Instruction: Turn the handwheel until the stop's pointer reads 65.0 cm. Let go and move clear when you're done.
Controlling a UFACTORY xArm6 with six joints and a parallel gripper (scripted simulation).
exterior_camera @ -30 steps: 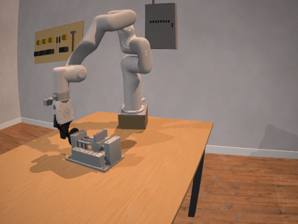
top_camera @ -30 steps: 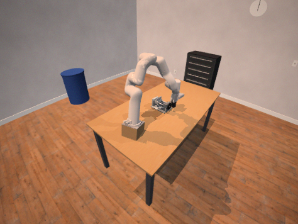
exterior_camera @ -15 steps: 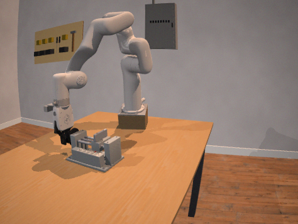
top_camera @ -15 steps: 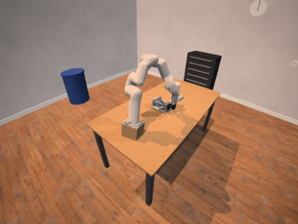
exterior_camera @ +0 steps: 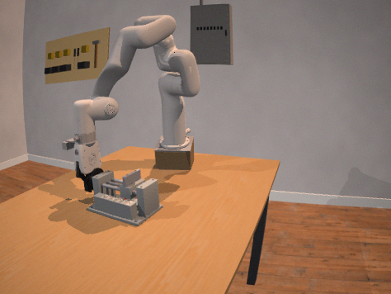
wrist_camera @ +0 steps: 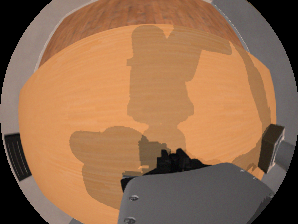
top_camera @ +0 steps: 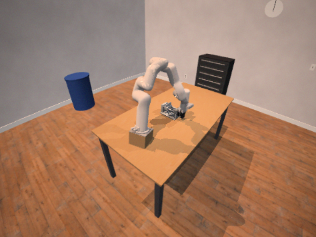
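Right now the grey stop fixture is 19 cm to the left of my hand, 4 cm above it and 2 cm behind it. Also, from my hand: black handwheel (2 cm to the left).
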